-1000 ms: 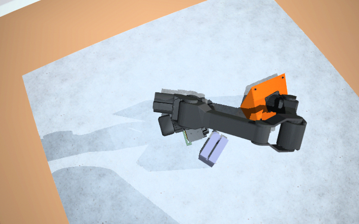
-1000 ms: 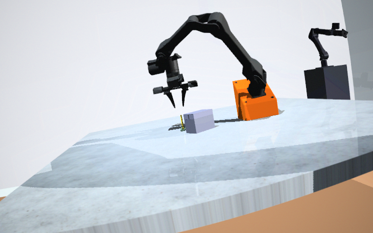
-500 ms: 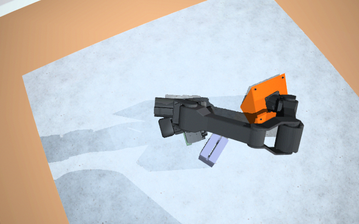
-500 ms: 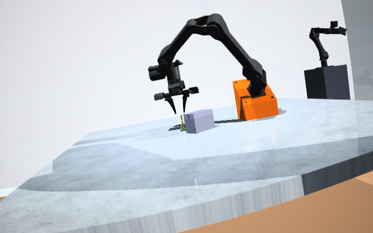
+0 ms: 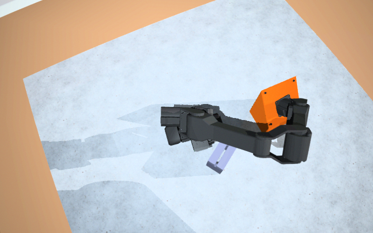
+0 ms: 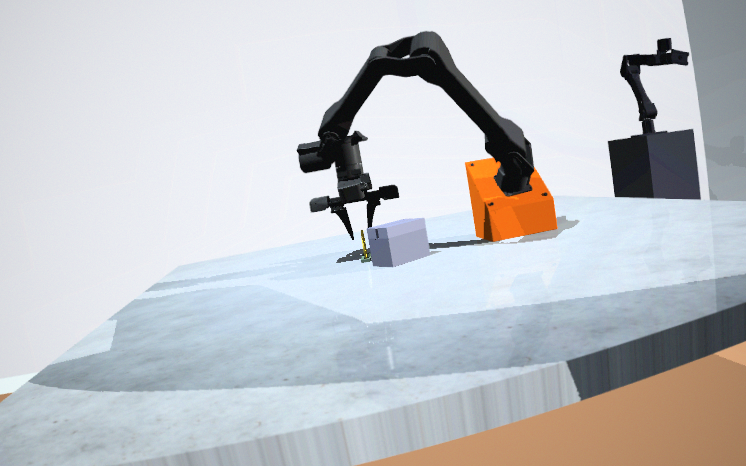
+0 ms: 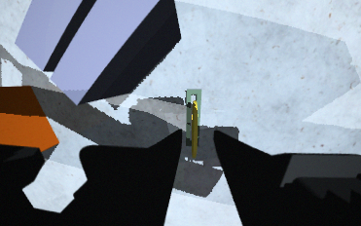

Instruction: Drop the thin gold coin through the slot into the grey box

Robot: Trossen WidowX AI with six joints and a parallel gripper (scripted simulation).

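Now: the coin 1 cm below my gripper tip.
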